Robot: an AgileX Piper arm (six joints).
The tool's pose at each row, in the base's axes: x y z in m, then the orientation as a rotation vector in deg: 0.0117, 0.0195, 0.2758, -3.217, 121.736, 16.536; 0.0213, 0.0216, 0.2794, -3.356, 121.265, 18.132; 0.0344, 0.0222, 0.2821, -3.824, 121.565, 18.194; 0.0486, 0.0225, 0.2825, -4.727, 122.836, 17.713; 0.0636, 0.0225, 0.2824, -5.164, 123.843, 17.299; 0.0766, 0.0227, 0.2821, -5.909, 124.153, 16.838; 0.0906, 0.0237, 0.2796, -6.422, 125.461, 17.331; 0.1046, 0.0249, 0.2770, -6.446, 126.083, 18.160; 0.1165, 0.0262, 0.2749, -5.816, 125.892, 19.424; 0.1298, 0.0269, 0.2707, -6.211, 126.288, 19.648; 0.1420, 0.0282, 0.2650, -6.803, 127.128, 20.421; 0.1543, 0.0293, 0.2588, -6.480, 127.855, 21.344
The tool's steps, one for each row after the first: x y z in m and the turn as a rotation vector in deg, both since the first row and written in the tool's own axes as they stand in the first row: -0.0081, 0.0012, 0.0066, -1.235, -0.344, 0.498; -0.0174, 0.0003, 0.0161, -1.437, 0.010, 0.220; -0.0254, -0.0015, 0.0277, -1.338, 1.338, -0.485; -0.0334, -0.0038, 0.0402, -1.130, 2.358, -0.856; -0.0402, -0.0057, 0.0511, -1.067, 2.726, -1.531; -0.0456, -0.0073, 0.0642, -1.504, 4.113, -1.554; -0.0510, -0.0087, 0.0774, -2.044, 4.785, -1.174; -0.0556, -0.0097, 0.0886, -2.706, 4.608, -0.251; -0.0592, -0.0118, 0.1019, -2.981, 5.064, -0.396; -0.0610, -0.0135, 0.1152, -3.674, 6.027, -0.413; -0.0624, -0.0154, 0.1288, -4.128, 6.777, 0.252
